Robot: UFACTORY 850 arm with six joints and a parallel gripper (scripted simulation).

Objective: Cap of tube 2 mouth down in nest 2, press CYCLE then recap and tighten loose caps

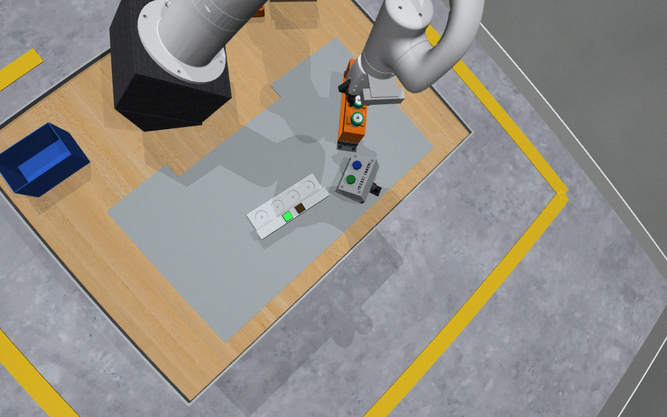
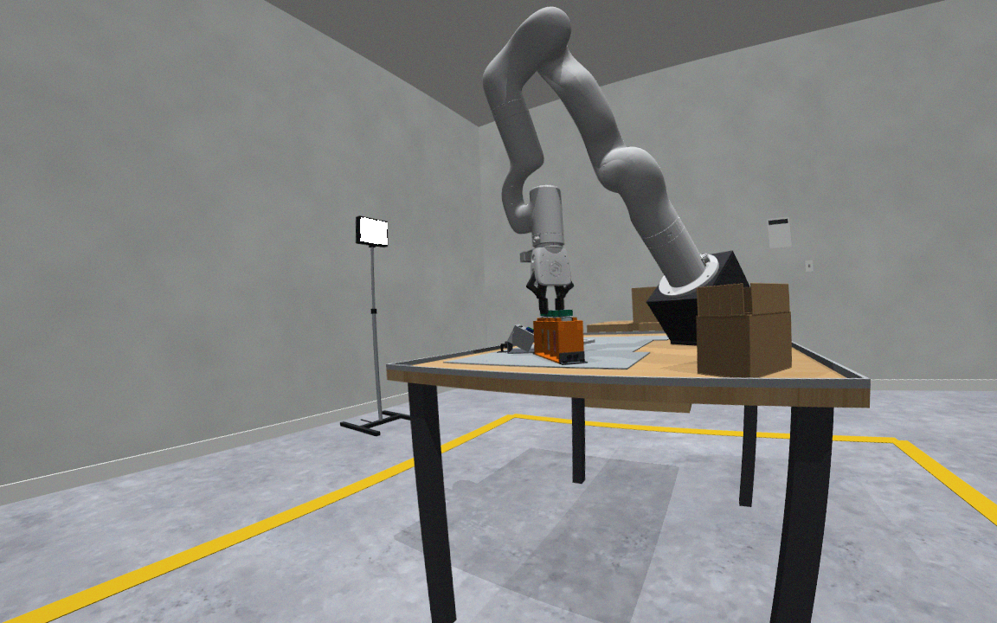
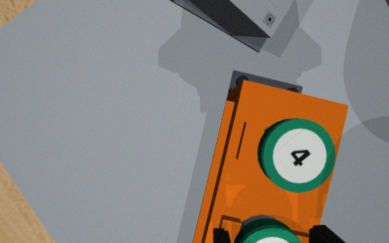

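My gripper is now 4 cm past the green-rimmed cap, 3 cm to the right of it and 2 cm above it. Also, from my hand: blue cycle key 14 cm ahead, 9 cm to the right, 7 cm below; key housing 17 cm ahead, 10 cm to the right, 8 cm below; green ready key 17 cm ahead, 12 cm to the right, 7 cm below.
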